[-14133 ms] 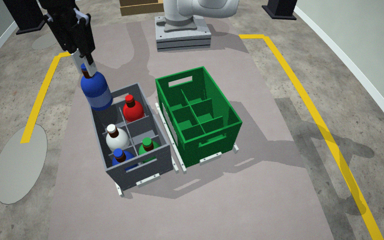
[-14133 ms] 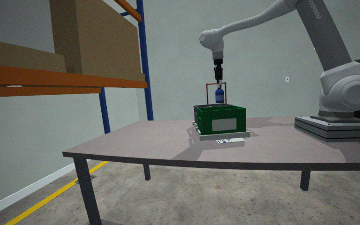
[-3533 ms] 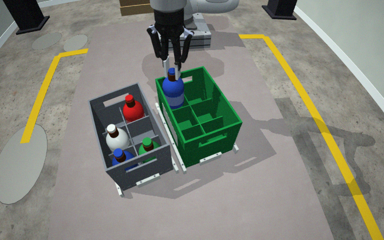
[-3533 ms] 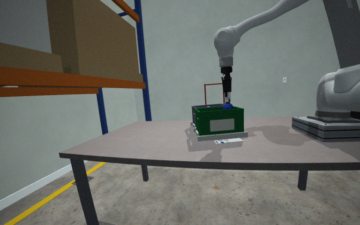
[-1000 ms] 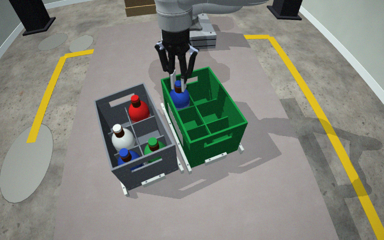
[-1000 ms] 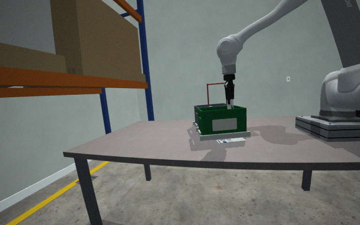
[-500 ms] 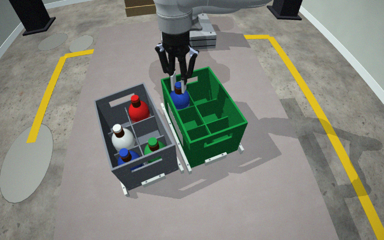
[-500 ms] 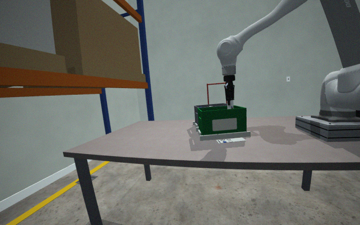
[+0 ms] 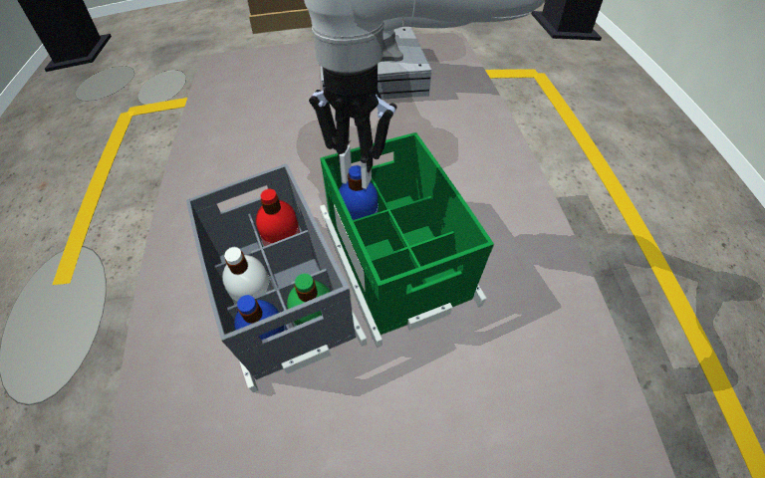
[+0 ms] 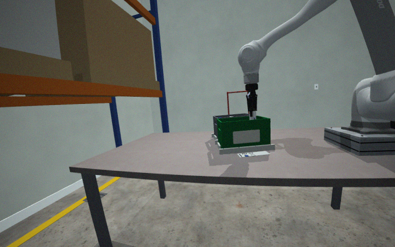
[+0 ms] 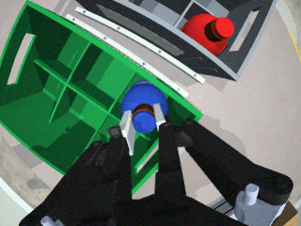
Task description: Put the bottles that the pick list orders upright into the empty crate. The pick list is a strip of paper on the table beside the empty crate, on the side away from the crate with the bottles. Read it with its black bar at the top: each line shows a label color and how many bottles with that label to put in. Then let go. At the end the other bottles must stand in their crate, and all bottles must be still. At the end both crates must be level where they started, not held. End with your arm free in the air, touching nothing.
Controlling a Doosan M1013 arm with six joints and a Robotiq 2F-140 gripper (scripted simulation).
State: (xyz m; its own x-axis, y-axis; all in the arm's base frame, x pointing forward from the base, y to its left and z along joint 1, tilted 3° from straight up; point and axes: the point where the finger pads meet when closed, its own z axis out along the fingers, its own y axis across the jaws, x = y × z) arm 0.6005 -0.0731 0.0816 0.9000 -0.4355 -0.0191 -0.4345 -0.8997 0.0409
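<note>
The green bottle lies 200 mm ahead of my hand, 90 mm to the right of it and 90 mm below it. The rest, counted from my hand: green crate (90 mm below, 70 mm ahead, 60 mm to the left); grey crate (160 mm to the right, 130 mm ahead, 90 mm below); red-label bottle (150 mm to the right, 90 mm below, 30 mm ahead).
</note>
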